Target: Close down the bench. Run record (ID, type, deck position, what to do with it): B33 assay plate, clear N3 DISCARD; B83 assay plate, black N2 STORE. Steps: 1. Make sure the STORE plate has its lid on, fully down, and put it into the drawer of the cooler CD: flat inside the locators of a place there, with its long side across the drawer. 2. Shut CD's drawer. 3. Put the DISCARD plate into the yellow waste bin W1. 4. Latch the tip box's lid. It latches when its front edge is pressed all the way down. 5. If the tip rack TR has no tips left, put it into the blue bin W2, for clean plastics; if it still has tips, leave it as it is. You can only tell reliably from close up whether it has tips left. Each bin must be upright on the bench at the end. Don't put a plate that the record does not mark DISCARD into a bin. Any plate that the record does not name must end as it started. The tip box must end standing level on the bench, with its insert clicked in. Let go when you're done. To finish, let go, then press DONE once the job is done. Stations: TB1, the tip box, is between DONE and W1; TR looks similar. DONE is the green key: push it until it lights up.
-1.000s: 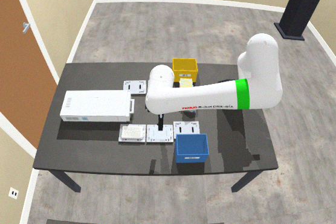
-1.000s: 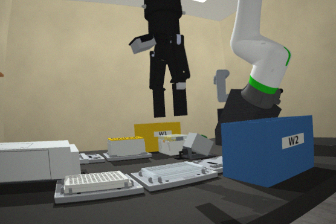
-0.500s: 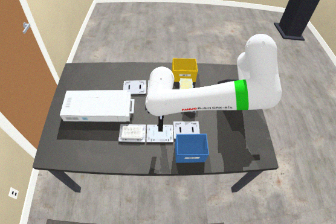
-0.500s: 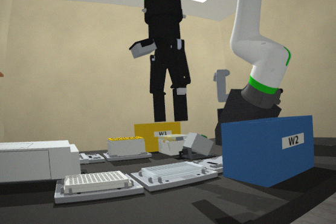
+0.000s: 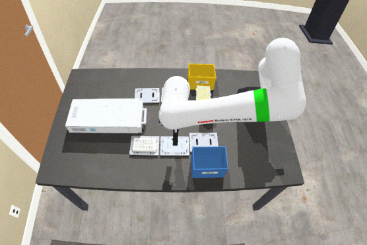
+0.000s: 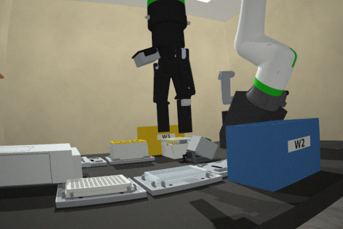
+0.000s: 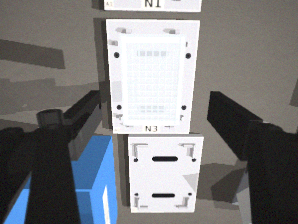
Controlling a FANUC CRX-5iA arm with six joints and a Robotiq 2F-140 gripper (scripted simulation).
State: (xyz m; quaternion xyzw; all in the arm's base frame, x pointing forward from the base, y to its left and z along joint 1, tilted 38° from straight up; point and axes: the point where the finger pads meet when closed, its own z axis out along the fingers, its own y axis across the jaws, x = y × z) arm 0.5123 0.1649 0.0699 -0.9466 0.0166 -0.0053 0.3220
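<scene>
The nest N3 is 130 mm below my hand. The rest, counted from my hand: blue bin W2 (180 mm behind, 140 mm to the left, 100 mm below); then white well plate (170 mm ahead, 120 mm below); then DONE key block (210 mm behind, 200 mm to the right, 80 mm below).
</scene>
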